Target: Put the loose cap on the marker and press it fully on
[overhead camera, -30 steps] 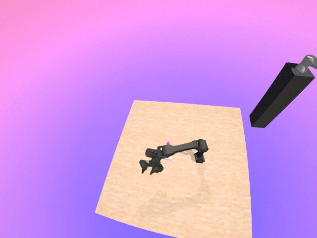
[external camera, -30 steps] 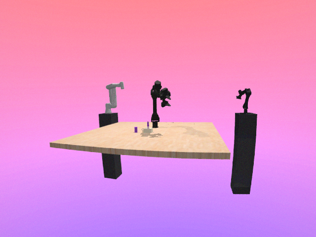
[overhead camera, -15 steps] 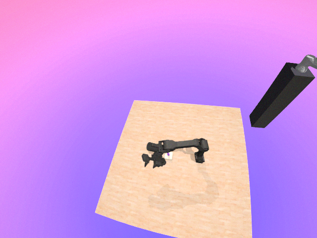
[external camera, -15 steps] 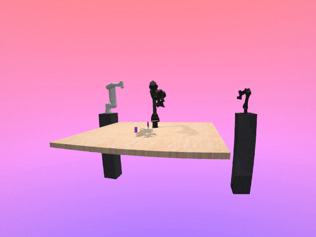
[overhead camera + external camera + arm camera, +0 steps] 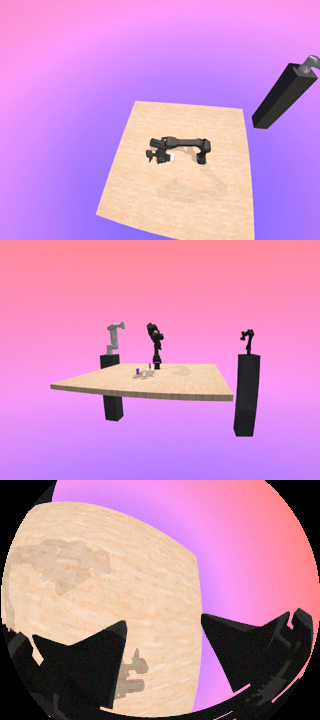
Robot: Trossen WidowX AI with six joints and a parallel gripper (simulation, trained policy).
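The purple cap lies 70 mm behind my gripper tip, 250 mm to the right of it and 220 mm below it. The rest, counted from my gripper tip: holder block (90 mm behind, 130 mm to the right, 220 mm below).
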